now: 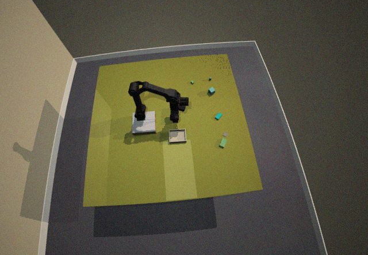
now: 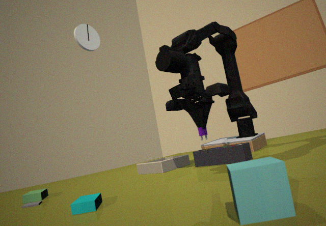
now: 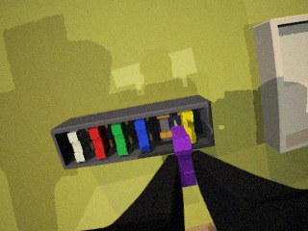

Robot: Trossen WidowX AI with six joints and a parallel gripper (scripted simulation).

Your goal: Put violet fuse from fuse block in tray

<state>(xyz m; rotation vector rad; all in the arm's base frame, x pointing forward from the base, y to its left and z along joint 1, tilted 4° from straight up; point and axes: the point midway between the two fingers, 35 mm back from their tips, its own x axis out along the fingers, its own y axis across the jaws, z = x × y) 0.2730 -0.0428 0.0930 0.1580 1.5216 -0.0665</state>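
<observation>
My gripper tip is now 10 mm past the grey tray, 150 mm to the left of it and 90 mm above it. From my gripper tip the other things lie so: violet fuse 10 mm below.
</observation>
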